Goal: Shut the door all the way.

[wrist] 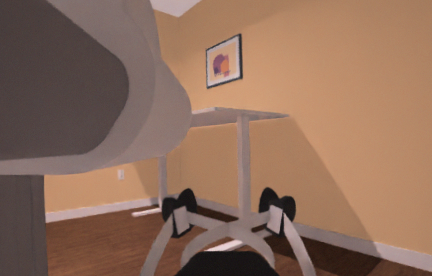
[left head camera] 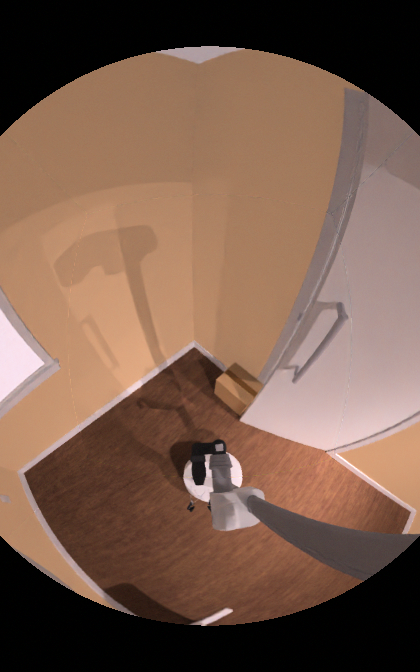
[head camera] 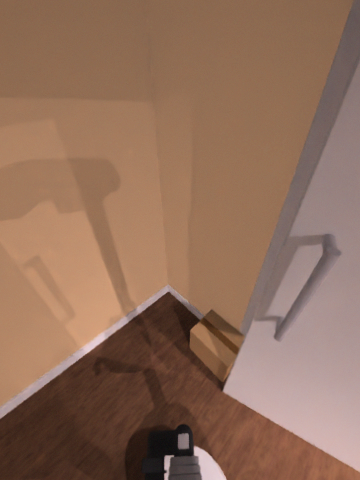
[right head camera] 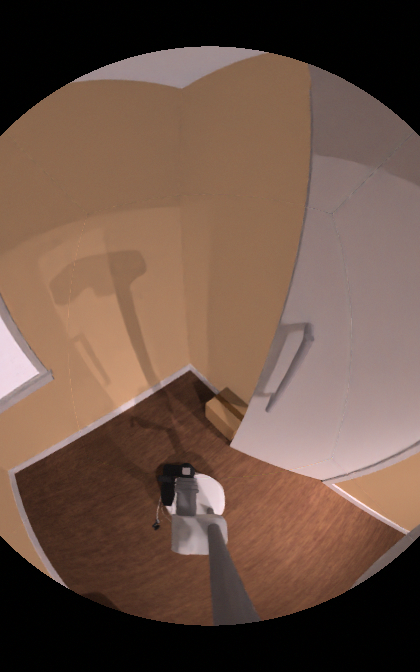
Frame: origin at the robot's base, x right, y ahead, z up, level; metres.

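Where they show: gripper, fingertip midpoint: (wrist: 228,203).
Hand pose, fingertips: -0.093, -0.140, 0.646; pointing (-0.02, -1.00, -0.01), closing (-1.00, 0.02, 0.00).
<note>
After its pixels a point has its place, as x, y, z.
The white door (head camera: 325,370) @(0.504, 0.306, 0.764) (left head camera: 380,350) (right head camera: 360,360) stands at the right of the head views, with a grey bar handle (head camera: 306,295) @(0.295, 0.343, 1.159) (left head camera: 322,347) (right head camera: 291,370) on its face. Its free edge is beside the grey door frame (head camera: 300,200) @(0.284, 0.470, 1.335) (left head camera: 330,240), and its lower corner stands out in front of part of a cardboard box. It looks slightly ajar; the exact gap is hidden. My gripper (left head camera: 200,506) (wrist: 228,203) @(-0.092, -0.140, 0.646) is open and empty, low beside my base and away from the door. In the wrist view it faces a wall and desk; the door does not show there.
The cardboard box (head camera: 212,345) @(0.212, 0.624, 0.251) (left head camera: 236,389) (right head camera: 224,414) sits on the floor at the door's free edge, near the room corner. Tan walls (head camera: 225,150) @(0.225, 0.936, 1.340) meet there. A white desk (wrist: 243,165) @(-0.225, -1.720, 0.542) stands beyond my gripper, under a framed picture (wrist: 224,62) @(-0.113, -2.493, 1.535).
</note>
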